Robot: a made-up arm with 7 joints. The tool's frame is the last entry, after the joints. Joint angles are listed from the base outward. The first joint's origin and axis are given. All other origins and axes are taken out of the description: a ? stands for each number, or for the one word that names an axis. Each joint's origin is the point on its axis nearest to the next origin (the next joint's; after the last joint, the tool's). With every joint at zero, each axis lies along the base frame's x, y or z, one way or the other. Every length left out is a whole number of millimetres.
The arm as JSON. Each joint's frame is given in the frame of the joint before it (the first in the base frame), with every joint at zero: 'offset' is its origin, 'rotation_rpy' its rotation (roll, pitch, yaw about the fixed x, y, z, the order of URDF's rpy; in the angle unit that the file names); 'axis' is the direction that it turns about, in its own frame. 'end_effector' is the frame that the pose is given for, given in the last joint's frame.
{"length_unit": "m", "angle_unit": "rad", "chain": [
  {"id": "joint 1", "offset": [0.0, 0.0, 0.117], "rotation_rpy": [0.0, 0.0, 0.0], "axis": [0.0, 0.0, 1.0]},
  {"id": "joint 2", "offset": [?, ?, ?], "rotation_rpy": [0.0, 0.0, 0.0], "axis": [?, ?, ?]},
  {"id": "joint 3", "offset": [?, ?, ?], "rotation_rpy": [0.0, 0.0, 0.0], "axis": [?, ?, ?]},
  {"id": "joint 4", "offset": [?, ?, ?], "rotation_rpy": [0.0, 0.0, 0.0], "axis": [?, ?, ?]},
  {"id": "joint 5", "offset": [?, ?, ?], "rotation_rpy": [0.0, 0.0, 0.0], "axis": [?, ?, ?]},
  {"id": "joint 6", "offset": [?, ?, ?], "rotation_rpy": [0.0, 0.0, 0.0], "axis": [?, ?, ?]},
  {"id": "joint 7", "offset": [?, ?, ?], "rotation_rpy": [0.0, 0.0, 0.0], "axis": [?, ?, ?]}
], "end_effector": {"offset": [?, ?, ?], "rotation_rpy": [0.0, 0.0, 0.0]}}
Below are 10 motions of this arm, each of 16 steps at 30 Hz.
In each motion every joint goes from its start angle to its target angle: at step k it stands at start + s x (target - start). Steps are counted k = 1, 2, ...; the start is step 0. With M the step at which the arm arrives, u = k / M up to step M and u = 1 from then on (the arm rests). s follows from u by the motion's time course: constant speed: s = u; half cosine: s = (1 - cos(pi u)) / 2; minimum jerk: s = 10 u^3 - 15 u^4 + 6 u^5.
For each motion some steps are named. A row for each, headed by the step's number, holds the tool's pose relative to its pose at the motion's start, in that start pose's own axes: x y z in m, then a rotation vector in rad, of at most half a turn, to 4 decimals.
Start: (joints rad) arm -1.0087 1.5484 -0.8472 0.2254 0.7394 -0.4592 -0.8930
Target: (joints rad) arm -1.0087 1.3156 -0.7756 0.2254 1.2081 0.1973 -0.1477
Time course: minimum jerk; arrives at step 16
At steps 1, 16:
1: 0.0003 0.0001 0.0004 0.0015 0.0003 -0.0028
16: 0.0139 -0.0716 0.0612 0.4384 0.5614 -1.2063

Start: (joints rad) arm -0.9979 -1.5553 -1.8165 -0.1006 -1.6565 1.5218 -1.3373
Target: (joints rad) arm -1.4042 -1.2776 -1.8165 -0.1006 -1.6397 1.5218 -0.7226
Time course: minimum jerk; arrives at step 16
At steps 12, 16:
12: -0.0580 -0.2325 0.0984 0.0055 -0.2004 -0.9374
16: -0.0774 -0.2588 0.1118 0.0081 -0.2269 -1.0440

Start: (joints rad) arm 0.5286 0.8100 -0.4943 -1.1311 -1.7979 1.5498 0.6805
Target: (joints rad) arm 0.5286 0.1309 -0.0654 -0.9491 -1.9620 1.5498 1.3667
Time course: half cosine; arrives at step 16
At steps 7, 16:
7: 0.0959 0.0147 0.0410 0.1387 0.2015 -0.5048
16: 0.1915 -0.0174 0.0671 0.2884 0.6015 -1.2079

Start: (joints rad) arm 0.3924 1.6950 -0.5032 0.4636 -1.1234 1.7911 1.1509
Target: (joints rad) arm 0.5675 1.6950 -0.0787 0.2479 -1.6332 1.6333 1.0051
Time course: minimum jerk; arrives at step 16
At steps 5, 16:
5: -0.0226 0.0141 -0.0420 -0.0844 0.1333 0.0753
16: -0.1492 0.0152 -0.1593 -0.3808 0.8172 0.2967

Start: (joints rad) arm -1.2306 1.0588 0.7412 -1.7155 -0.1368 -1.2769 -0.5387
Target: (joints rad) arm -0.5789 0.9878 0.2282 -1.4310 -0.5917 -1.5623 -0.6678
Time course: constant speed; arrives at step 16
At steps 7, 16:
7: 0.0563 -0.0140 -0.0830 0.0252 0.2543 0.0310
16: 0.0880 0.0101 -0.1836 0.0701 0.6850 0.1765

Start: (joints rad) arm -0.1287 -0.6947 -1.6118 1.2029 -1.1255 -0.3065 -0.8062
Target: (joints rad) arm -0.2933 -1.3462 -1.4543 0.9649 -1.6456 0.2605 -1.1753
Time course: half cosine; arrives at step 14
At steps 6, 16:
6: 0.0539 -0.0467 -0.0140 -0.0369 -0.0545 0.1616
16: 0.1627 -0.0700 -0.0685 0.0562 -0.1939 0.3364

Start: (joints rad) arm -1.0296 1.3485 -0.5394 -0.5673 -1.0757 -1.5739 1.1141
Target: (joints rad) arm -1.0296 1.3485 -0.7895 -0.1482 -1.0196 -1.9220 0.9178
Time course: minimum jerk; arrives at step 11
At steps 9, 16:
9: -0.0810 0.0032 -0.0878 -0.3815 0.4031 0.1879
16: -0.0851 0.0030 -0.0907 -0.3939 0.4263 0.1947

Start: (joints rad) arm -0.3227 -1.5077 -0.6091 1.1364 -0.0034 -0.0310 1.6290
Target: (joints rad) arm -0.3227 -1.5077 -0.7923 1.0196 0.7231 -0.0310 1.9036
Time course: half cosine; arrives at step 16
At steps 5, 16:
5: 0.0094 -0.0422 -0.0343 -0.1613 -0.0082 -0.0756
16: 0.0287 -0.2237 -0.0896 -0.7236 -0.0958 -0.3259

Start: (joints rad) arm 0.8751 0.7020 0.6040 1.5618 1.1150 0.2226 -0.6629
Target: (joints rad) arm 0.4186 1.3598 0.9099 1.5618 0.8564 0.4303 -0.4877
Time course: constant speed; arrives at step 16
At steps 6, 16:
6: 0.0759 0.0373 -0.0452 -0.1882 -0.1542 -0.3646
16: 0.1409 0.0552 -0.0451 -0.5589 -0.3189 -0.9564

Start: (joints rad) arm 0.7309 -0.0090 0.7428 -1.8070 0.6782 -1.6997 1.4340
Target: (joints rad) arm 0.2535 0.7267 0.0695 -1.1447 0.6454 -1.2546 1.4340
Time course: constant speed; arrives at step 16
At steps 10, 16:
10: 0.1977 -0.2264 0.1363 0.9910 0.2344 -0.9327
16: 0.2409 -0.4104 0.0837 1.5019 0.6678 -1.4314

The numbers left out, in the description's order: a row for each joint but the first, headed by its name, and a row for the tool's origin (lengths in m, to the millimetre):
joint 2: xyz -0.337 -0.018 0.0, axis -1.0 0.0 0.0
joint 3: xyz 0.0 0.115 0.286, axis 0.0 0.0 1.0
joint 4: xyz -0.062 0.071 0.0, axis 0.0 0.0 -1.0
joint 5: xyz -0.141 -0.091 0.0, axis 0.0 1.0 0.0
joint 6: xyz 0.007 0.0 -0.185, axis 0.0 0.0 -1.0
joint 7: xyz 0.039 -0.058 0.0, axis 0.0 0.0 -1.0
tool: xyz 0.074 0.188 0.0

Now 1 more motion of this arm.
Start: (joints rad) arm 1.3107 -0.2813 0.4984 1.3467 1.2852 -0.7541 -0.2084
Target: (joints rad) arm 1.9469 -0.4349 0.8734 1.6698 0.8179 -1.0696 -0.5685
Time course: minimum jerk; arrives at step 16
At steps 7, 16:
7: -0.1822 -0.0778 0.1081 -0.1871 0.1756 0.3354
16: -0.3777 -0.2123 0.3949 -0.3527 0.5387 0.9196

